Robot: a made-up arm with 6 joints. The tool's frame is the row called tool. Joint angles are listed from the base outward. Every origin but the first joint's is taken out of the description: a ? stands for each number. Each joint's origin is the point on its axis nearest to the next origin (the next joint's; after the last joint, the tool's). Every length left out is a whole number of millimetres.
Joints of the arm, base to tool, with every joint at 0 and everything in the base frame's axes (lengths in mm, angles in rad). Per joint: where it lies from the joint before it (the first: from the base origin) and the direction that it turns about. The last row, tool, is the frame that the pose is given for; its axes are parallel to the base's.
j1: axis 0 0 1 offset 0 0 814
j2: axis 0 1 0 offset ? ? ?
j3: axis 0 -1 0 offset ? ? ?
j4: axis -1 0 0 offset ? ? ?
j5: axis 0 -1 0 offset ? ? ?
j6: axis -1 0 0 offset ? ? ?
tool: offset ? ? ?
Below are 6 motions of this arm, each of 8 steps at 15 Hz.
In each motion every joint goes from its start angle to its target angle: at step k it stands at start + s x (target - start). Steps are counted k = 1, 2, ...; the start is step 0. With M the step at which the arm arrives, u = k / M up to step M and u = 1 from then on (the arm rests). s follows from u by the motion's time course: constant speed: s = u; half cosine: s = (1 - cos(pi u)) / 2; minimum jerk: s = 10 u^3 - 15 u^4 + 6 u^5.
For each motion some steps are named. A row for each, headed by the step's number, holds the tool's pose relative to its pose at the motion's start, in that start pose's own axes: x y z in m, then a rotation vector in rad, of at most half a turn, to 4 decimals.
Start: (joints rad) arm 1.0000 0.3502 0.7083 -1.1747 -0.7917 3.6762
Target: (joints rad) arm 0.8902 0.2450 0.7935 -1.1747 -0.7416 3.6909
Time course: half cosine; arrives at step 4
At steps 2, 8:
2: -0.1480 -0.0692 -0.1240 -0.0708 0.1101 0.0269
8: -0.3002 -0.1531 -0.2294 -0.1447 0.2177 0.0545

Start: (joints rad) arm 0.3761 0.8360 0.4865 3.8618 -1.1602 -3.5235
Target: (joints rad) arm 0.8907 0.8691 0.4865 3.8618 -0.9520 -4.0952
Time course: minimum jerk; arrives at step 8
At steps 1, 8:
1: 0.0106 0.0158 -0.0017 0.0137 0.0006 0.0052
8: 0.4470 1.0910 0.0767 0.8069 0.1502 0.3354

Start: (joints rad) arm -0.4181 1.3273 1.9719 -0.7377 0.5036 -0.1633
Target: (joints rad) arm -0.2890 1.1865 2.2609 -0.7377 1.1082 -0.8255
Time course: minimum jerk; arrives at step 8
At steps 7, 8:
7: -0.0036 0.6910 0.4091 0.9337 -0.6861 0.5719
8: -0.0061 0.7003 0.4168 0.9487 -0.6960 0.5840

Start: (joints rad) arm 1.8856 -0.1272 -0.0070 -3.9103 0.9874 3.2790
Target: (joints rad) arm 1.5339 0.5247 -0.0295 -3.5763 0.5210 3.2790
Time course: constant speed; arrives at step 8
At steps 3, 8:
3: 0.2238 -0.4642 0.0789 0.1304 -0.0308 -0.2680
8: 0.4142 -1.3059 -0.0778 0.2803 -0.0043 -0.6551

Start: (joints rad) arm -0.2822 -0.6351 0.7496 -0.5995 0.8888 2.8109
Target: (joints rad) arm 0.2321 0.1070 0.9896 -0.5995 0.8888 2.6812
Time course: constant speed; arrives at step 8
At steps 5, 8:
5: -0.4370 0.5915 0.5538 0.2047 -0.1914 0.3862
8: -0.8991 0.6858 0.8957 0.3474 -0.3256 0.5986

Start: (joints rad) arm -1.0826 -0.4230 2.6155 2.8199 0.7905 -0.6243
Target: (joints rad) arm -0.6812 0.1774 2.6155 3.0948 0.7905 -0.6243
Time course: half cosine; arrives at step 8
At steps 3, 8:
3: 0.0484 0.4429 0.0996 0.0769 -0.0230 0.2151
8: -0.0651 1.2386 0.6203 0.2658 -0.1774 0.6318

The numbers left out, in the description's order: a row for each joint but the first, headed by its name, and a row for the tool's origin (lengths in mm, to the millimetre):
j2: 120 0 0
j3: 0 0 1066
j4: 1333 0 143
j5: 0 0 0
j6: 170 0 0
tool: 0 0 0

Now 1 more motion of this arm.
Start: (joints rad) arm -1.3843 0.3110 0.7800 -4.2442 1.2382 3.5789
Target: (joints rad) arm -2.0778 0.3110 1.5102 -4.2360 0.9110 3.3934
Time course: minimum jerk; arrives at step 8
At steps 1, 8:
1: -0.0220 0.0013 0.0105 -0.0044 -0.0163 -0.0109
8: -1.1136 0.6159 0.1428 -0.4604 -0.8922 -0.6167

